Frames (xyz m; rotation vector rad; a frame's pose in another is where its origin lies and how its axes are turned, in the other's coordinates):
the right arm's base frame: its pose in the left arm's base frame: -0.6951 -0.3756 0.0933 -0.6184 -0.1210 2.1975
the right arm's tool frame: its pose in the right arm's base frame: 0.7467 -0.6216 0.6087 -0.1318 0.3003 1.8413
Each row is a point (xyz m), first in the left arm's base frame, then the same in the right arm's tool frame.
Working: the left arm's base frame: its pose in the right arm's tool frame: 0.3897 0.6531 -1.0073 -0.7917 0.4205 2.0072

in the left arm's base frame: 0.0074 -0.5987 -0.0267
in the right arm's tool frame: 0.9047 0.9593 -1.0234
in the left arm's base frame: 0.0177 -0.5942 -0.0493
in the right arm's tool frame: 0.9052 0.9506 -1.0470
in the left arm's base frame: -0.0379 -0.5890 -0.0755
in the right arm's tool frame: 0.9316 0.8979 -1.0288
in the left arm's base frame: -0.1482 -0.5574 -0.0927
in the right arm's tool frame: 0.9532 0.8019 -0.9672
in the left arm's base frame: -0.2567 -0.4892 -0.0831
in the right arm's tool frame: 0.9332 0.7030 -0.8877
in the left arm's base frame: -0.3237 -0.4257 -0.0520
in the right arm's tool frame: 0.8934 0.6449 -0.8204
